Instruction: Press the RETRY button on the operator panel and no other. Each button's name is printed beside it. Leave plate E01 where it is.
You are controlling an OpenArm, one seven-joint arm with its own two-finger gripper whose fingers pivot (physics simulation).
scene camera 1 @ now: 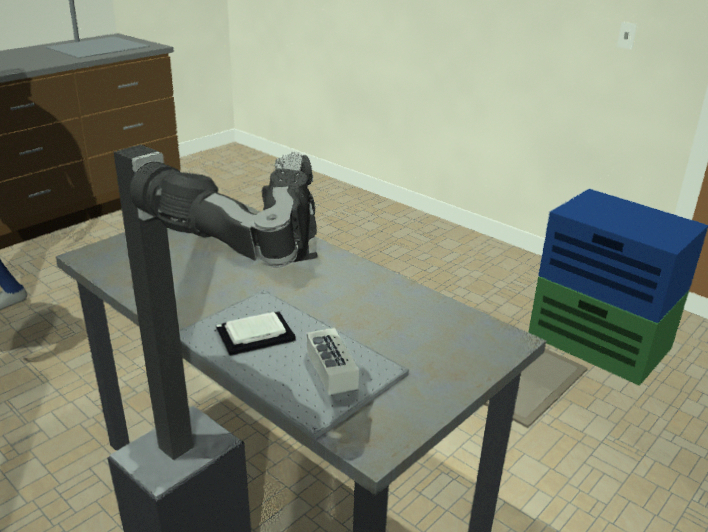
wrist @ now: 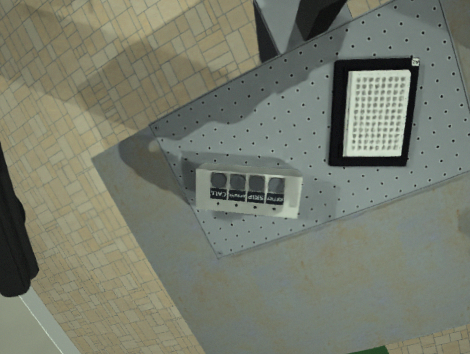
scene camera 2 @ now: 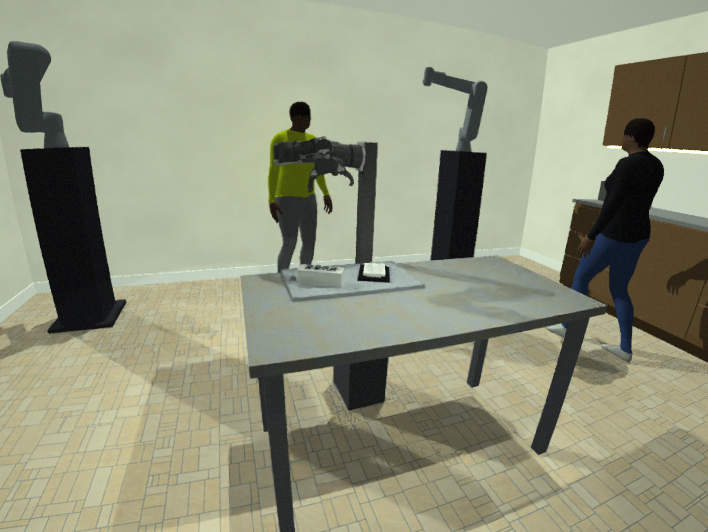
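The operator panel (scene camera 1: 337, 377) (scene camera 2: 320, 278) (wrist: 248, 212) is a white box with a row of grey buttons. In the wrist view the RETRY button (wrist: 276, 184) is at the right end, with its label upside down and blurred. SKIP (wrist: 256, 182) is beside it, then a button with a small unreadable label (wrist: 237, 181), then CALL (wrist: 218, 180) at the left end. Plate E01 (scene camera 1: 257, 327) (scene camera 2: 374, 270) (wrist: 379, 115) is white with many wells and sits in a black holder (wrist: 338, 115). My gripper (scene camera 2: 330, 185) is open, fingers spread, well above the table, apart from the panel.
Panel and holder stand on a perforated grey board (scene camera 1: 263, 371) (scene camera 2: 400, 283) (wrist: 280, 125) on the table (scene camera 1: 423, 331) (scene camera 2: 429, 320) (wrist: 300, 295). The arm's post (scene camera 1: 160, 343) (scene camera 2: 366, 211) rises beside the table. Blue and green crates (scene camera 1: 606, 245) (scene camera 1: 589, 343) stand on the floor. Two people (scene camera 2: 294, 171) (scene camera 2: 629, 200) stand beyond the table.
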